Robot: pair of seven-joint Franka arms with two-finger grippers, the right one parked.
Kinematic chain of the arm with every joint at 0, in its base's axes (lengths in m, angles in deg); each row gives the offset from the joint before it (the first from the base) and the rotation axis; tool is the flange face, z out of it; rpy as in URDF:
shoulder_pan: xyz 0 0 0.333 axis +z
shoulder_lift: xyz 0 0 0 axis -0.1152 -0.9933 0
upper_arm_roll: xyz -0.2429 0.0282 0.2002 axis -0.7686 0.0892 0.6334
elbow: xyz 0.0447 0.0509 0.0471 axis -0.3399 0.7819 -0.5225
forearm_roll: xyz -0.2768 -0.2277 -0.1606 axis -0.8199 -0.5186 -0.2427
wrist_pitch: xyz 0 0 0 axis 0.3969 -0.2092 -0.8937
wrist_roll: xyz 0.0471 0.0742 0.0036 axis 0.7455 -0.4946 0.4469
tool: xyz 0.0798 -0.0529 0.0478 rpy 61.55 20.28 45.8
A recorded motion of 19 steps. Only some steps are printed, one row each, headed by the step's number.
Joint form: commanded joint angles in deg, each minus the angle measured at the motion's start. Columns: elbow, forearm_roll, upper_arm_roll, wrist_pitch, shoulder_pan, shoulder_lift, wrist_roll.
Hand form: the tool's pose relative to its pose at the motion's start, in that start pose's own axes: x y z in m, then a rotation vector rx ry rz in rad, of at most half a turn. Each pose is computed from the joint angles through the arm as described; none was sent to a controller.
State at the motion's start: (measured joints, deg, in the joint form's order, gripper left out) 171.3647 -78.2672 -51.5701 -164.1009 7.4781 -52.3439 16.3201
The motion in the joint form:
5: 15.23 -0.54 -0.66 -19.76 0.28 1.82 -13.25
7: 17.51 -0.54 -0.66 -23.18 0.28 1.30 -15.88
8: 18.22 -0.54 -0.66 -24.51 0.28 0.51 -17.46
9: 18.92 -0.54 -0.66 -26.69 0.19 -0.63 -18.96
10: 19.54 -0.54 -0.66 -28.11 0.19 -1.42 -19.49
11: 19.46 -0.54 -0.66 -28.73 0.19 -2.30 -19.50
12: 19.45 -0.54 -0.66 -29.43 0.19 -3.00 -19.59
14: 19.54 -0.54 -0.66 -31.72 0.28 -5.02 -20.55
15: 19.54 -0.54 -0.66 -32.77 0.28 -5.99 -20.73
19: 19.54 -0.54 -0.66 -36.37 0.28 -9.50 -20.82
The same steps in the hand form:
5: -0.0101 0.0072 0.0792 -0.0356 0.1051 -0.2214
7: -0.0110 0.0077 0.0971 -0.0434 0.1143 -0.2660
8: -0.0099 0.0082 0.1078 -0.0468 0.1103 -0.2929
9: -0.0071 0.0098 0.1201 -0.0538 0.1145 -0.3167
10: -0.0060 0.0103 0.1299 -0.0571 0.1138 -0.3254
11: -0.0034 0.0109 0.1362 -0.0588 0.1101 -0.3253
12: -0.0013 0.0114 0.1413 -0.0612 0.1097 -0.3266
14: 0.0045 0.0120 0.1567 -0.0697 0.1105 -0.3444
15: 0.0071 0.0126 0.1639 -0.0734 0.1110 -0.3475
19: 0.0152 0.0150 0.1906 -0.0852 0.1095 -0.3490

